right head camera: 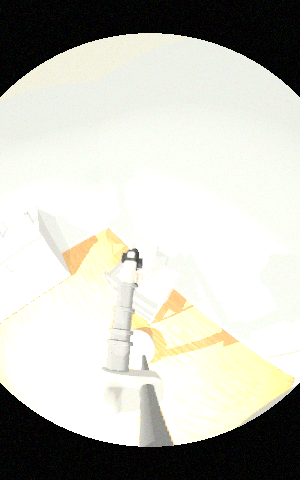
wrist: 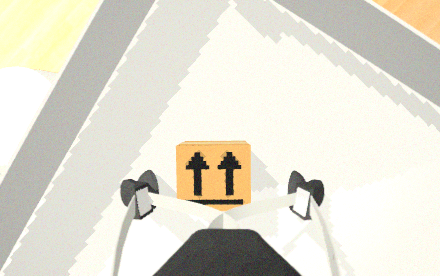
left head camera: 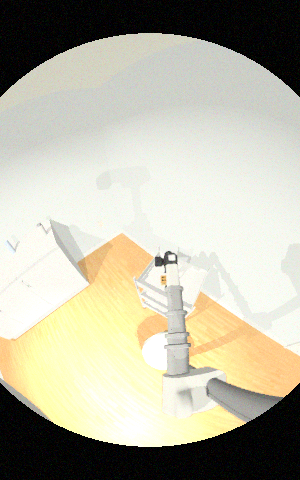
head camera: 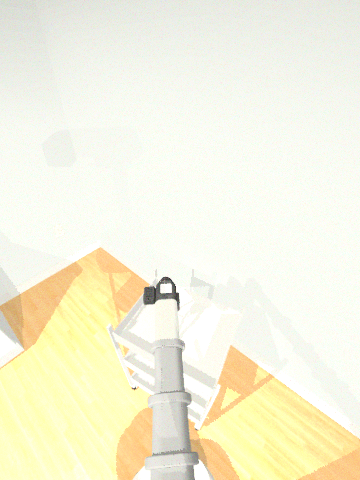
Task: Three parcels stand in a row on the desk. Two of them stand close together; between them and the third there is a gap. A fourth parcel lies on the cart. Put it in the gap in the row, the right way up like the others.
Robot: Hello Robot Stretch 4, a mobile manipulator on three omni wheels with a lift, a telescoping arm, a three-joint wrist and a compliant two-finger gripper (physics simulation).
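Places are measured from the robot's base along level axes (x right, y ahead, z up), in metres.
Where they show: gripper, fingertip midpoint: (right head camera: 136, 278) (wrist: 220, 186) (left head camera: 165, 280); robot's base, link origin: (right head camera: 134, 347) (left head camera: 162, 349).
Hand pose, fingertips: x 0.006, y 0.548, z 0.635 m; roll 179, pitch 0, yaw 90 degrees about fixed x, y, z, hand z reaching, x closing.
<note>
Each offset is from my fingertips to the top centre of the thing. Level surfaces: height alone.
The orange-brown parcel @(dx -0.018, dy -0.005, dz +0.050 m) (wrist: 213, 172) (left head camera: 163, 279) lies on the cart (wrist: 65, 115) (left head camera: 197, 286) (head camera: 135, 342), inside its raised rim. Its face with two black arrows and a bar is turned up to the wrist camera; the arrows point to the top of the wrist view. My gripper (wrist: 220, 186) is open over the cart, one fingertip on each side of the parcel's lower part, with space on both sides. The fingers' height over the cart top is hard to tell. The arm hides the parcel in the head camera view. The row of three parcels does not show.
A white cabinet (left head camera: 40, 282) (right head camera: 35, 265) with a small blue thing @(dx -1.633, dy +0.042, dz +0.418 m) (left head camera: 11, 245) on top stands at the left. A pale wall (head camera: 200, 150) rises behind the cart. A white rounded body (left head camera: 154, 352) (wrist: 20, 115) is beside the cart, over the wooden floor @(dz -0.663 m) (head camera: 65, 380).
</note>
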